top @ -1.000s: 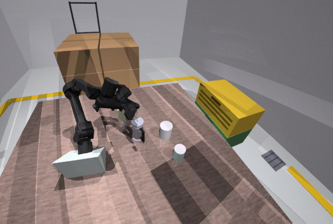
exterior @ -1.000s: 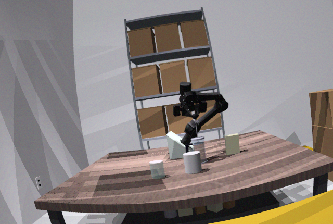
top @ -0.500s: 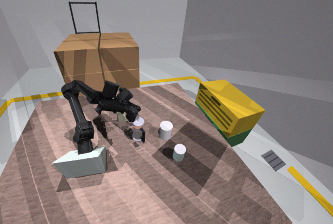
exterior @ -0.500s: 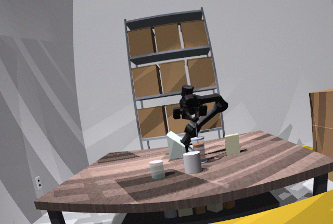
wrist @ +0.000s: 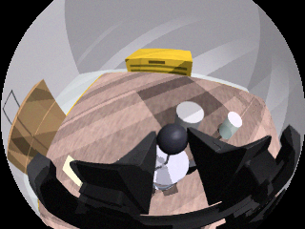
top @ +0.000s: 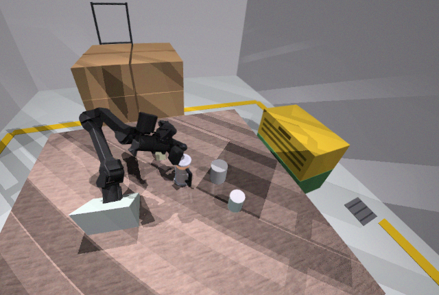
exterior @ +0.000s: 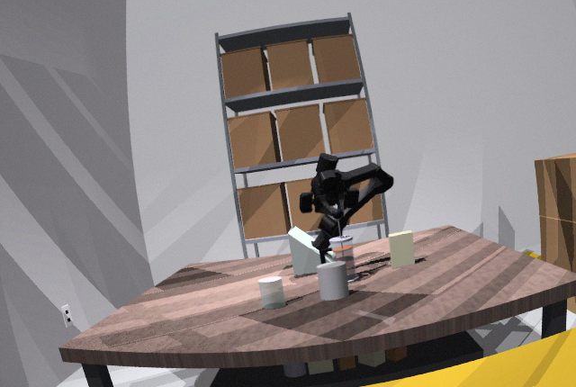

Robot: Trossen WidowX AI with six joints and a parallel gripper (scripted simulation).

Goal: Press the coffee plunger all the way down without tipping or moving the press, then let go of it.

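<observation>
Right now my gripper tip is 10 mm past the coffee press, 10 mm to the left of it and 110 mm above it.
</observation>
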